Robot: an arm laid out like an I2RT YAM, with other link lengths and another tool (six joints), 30 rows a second.
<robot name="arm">
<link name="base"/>
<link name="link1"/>
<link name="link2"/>
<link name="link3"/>
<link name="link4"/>
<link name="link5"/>
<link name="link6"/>
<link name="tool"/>
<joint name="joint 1" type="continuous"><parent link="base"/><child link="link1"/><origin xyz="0 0 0.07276"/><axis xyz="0 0 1"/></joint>
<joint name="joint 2" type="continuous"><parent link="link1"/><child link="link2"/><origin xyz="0.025 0.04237 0.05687"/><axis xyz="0 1 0"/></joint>
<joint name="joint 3" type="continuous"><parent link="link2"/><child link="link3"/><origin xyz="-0.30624 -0.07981 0"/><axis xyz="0 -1 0"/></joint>
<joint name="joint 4" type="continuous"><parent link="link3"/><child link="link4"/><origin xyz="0.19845 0.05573 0.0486"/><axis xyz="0 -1 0"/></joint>
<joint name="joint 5" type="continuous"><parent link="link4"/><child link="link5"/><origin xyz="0.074 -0.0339 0.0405"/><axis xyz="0 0 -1"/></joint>
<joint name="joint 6" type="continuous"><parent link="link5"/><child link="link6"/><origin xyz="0.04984 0 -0.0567"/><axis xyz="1 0 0"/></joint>
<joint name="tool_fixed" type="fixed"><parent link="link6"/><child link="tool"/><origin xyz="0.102 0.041 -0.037" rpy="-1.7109 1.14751 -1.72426"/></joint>
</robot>
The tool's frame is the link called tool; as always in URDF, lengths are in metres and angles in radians. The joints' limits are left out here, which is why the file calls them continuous.
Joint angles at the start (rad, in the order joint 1, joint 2, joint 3, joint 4, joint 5, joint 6):
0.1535, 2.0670, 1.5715, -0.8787, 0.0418, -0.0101
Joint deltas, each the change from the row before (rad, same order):
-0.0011, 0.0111, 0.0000, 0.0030, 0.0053, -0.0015
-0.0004, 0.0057, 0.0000, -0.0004, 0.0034, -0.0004
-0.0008, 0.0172, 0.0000, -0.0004, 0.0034, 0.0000
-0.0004, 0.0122, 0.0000, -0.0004, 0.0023, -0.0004
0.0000, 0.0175, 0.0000, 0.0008, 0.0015, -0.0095
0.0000, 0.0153, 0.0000, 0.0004, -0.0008, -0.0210
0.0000, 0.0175, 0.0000, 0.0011, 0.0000, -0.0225
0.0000, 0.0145, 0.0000, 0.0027, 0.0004, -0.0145
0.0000, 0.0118, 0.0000, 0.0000, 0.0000, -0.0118
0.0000, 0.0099, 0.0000, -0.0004, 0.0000, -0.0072
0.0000, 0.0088, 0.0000, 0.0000, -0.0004, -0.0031
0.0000, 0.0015, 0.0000, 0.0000, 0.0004, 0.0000
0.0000, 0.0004, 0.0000, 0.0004, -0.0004, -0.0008
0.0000, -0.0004, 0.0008, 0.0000, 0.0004, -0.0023
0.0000, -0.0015, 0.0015, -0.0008, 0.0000, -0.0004
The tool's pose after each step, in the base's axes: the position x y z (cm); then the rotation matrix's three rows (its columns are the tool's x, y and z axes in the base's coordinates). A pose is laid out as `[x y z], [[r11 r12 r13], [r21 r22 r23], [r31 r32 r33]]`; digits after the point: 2 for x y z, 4 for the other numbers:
[35.39 7.23 10.99], [[-0.8331 -0.5350 0.1401], [-0.5459 0.8362 -0.0525], [-0.0891 -0.1202 -0.9887]]
[35.38 7.16 10.79], [[-0.8339 -0.5352 0.1346], [-0.5457 0.8360 -0.0568], [-0.0821 -0.1209 -0.9893]]
[35.35 7.08 10.20], [[-0.8359 -0.5360 0.1178], [-0.5450 0.8361 -0.0629], [-0.0648 -0.1168 -0.9910]]
[35.31 7.02 9.79], [[-0.8369 -0.5371 0.1058], [-0.5449 0.8358 -0.0671], [-0.0523 -0.1138 -0.9921]]
[35.24 6.95 9.19], [[-0.8325 -0.5466 0.0899], [-0.5528 0.8302 -0.0716], [-0.0355 -0.1093 -0.9934]]
[35.12 6.86 8.68], [[-0.8212 -0.5655 0.0759], [-0.5702 0.8181 -0.0741], [-0.0202 -0.1041 -0.9944]]
[34.99 6.75 8.09], [[-0.8085 -0.5854 0.0606], [-0.5885 0.8048 -0.0777], [-0.0032 -0.0985 -0.9951]]
[34.93 6.68 7.60], [[-0.7999 -0.5980 0.0495], [-0.6000 0.7959 -0.0806], [0.0088 -0.0942 -0.9955]]
[34.83 6.61 7.21], [[-0.7927 -0.6084 0.0384], [-0.6093 0.7886 -0.0830], [0.0202 -0.0891 -0.9958]]
[34.74 6.57 6.88], [[-0.7880 -0.6150 0.0285], [-0.6149 0.7840 -0.0849], [0.0298 -0.0844 -0.9960]]
[34.68 6.56 6.59], [[-0.7858 -0.6182 0.0199], [-0.6173 0.7820 -0.0859], [0.0376 -0.0798 -0.9961]]
[34.67 6.55 6.54], [[-0.7858 -0.6183 0.0185], [-0.6173 0.7820 -0.0866], [0.0391 -0.0794 -0.9961]]
[34.67 6.55 6.53], [[-0.7852 -0.6189 0.0185], [-0.6180 0.7815 -0.0862], [0.0389 -0.0791 -0.9961]]
[34.69 6.54 6.55], [[-0.7839 -0.6206 0.0198], [-0.6197 0.7800 -0.0865], [0.0383 -0.0801 -0.9961]]
[34.73 6.54 6.63], [[-0.7837 -0.6207 0.0220], [-0.6200 0.7798 -0.0862], [0.0364 -0.0812 -0.9960]]

